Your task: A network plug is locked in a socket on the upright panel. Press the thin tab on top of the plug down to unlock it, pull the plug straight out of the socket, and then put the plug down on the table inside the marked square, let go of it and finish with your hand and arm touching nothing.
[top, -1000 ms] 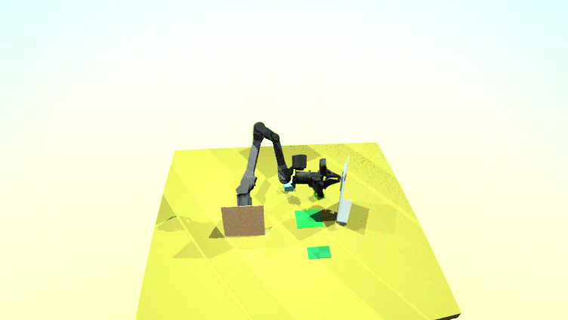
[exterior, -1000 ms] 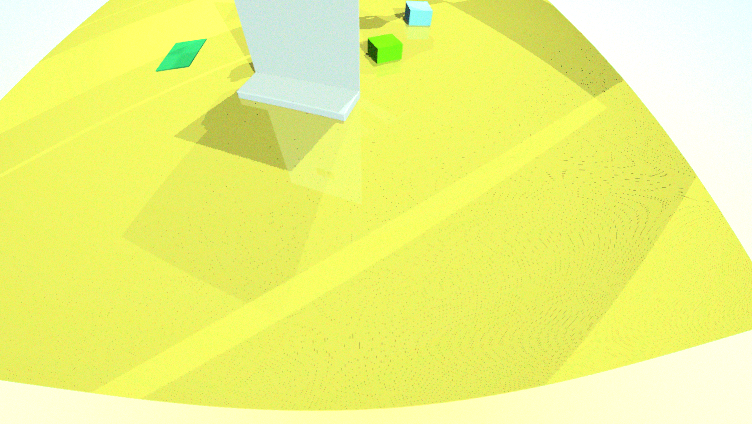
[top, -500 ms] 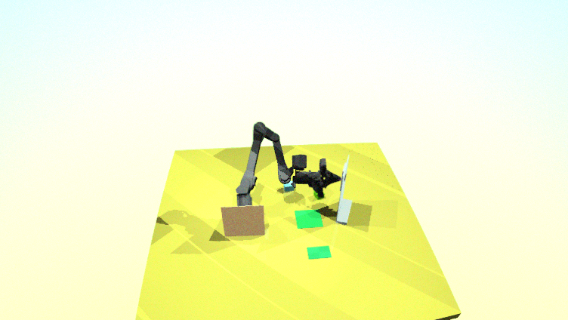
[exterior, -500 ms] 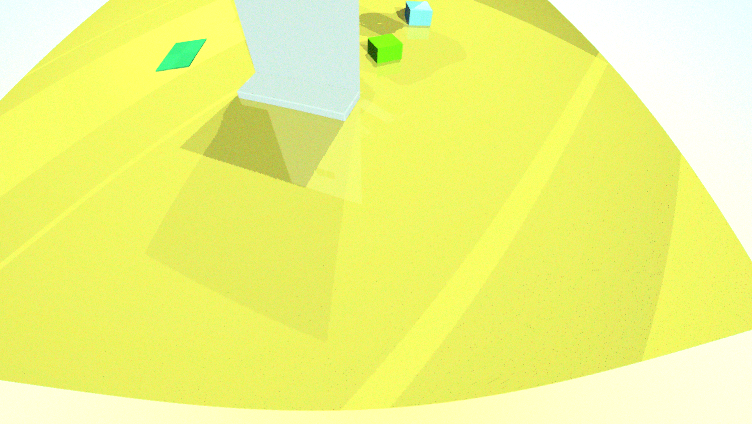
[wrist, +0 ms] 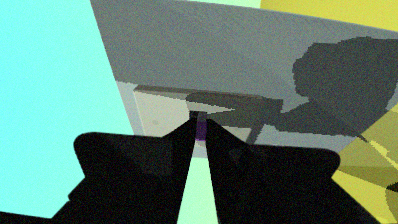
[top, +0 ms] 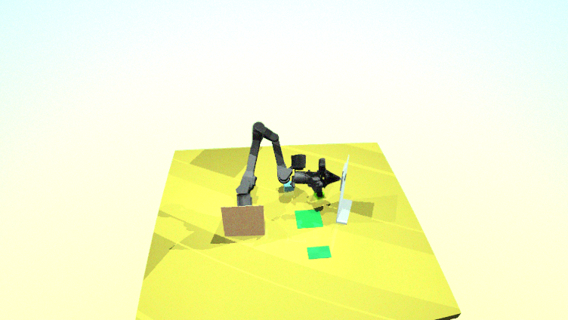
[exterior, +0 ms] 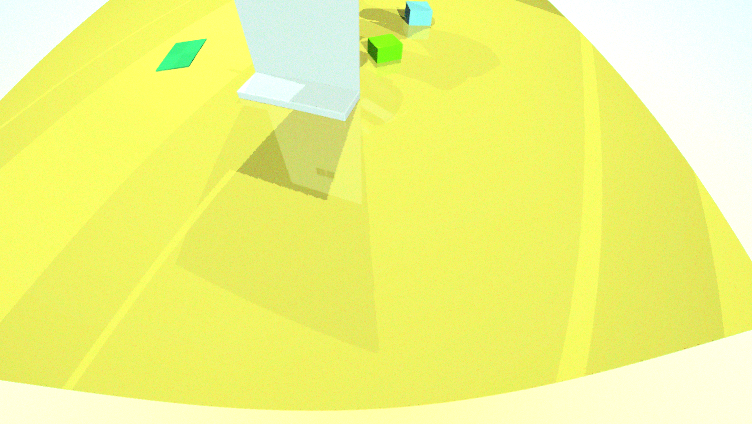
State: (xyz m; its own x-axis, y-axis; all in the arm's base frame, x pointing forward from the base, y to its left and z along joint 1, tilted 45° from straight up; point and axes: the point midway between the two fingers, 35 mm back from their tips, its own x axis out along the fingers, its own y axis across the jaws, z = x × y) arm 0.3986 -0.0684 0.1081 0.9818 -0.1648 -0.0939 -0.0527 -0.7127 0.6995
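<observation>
My gripper tip is now 200 mm above the green marked square, 140 mm past it and 40 mm to the left of it. Round my gripper tip: network plug right at my gripper tip; then socket plate 70 mm below, 30 mm ahead, 10 mm to the right.
</observation>
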